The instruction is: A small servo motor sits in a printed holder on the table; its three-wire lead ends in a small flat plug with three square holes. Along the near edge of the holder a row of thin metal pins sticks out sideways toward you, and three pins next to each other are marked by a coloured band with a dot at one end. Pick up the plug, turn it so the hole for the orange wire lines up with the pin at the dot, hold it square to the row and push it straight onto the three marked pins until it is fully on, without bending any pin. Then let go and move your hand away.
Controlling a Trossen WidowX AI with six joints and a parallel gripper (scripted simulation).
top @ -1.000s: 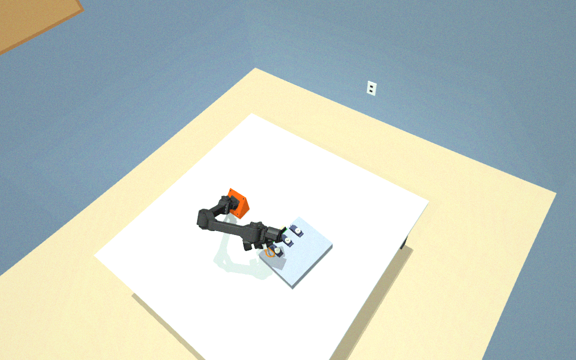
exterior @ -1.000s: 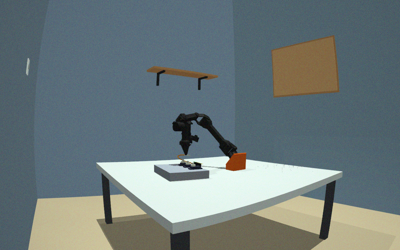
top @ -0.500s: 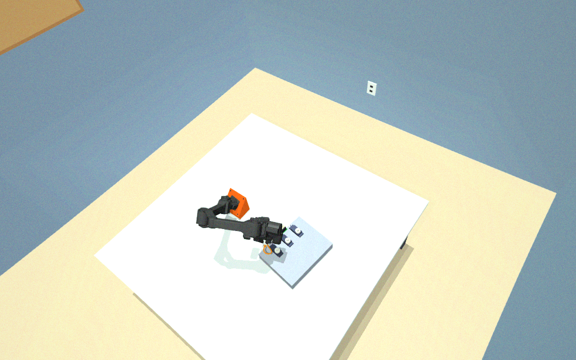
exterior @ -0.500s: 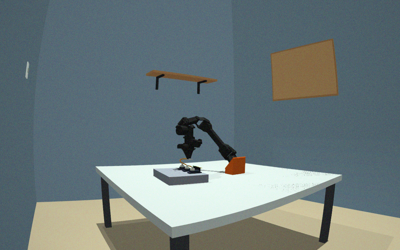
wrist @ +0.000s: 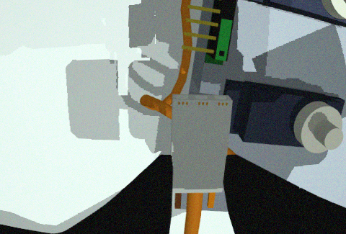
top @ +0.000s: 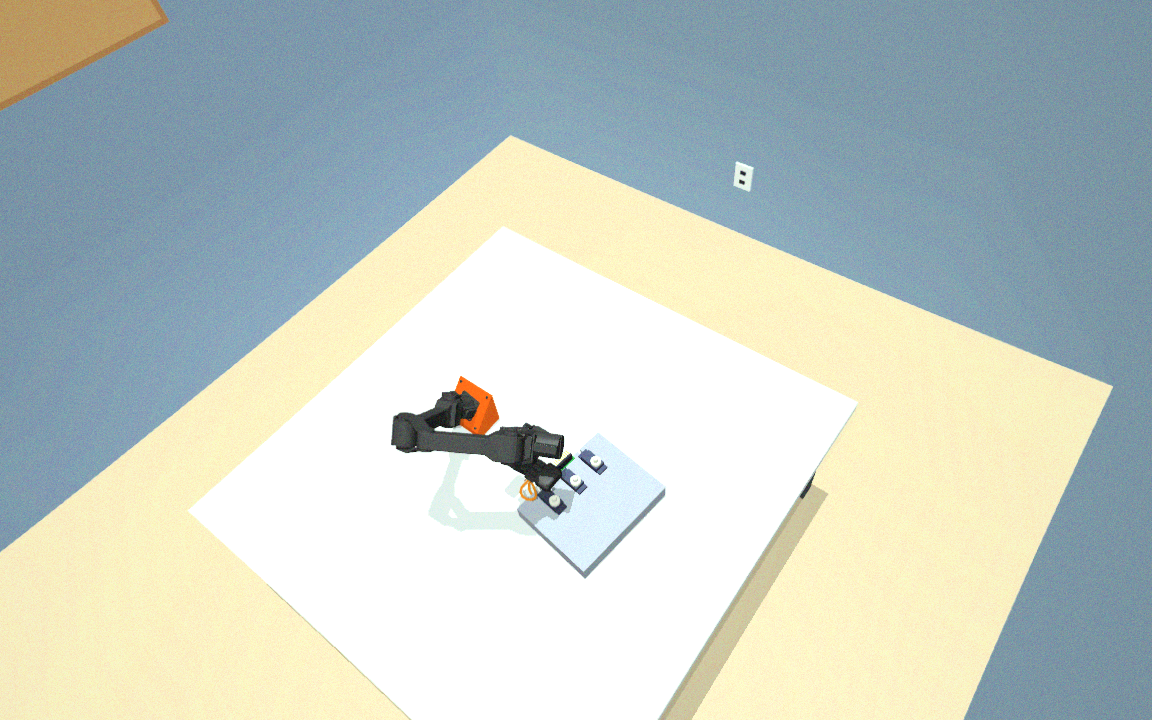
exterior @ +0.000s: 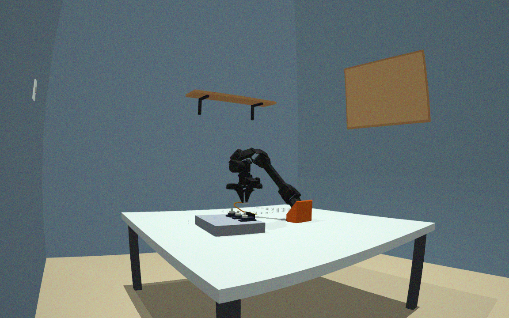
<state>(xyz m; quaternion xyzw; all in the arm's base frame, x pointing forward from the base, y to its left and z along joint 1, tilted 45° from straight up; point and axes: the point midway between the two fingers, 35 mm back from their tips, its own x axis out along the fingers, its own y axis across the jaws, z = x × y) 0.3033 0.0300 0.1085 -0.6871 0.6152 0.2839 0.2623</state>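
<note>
The green band is 40 mm to the left of my gripper tip, 40 mm below it and 10 mm ahead of it. Round my gripper tip: grey printed holder (170 mm ahead, 90 mm below, 70 mm to the left).
</note>
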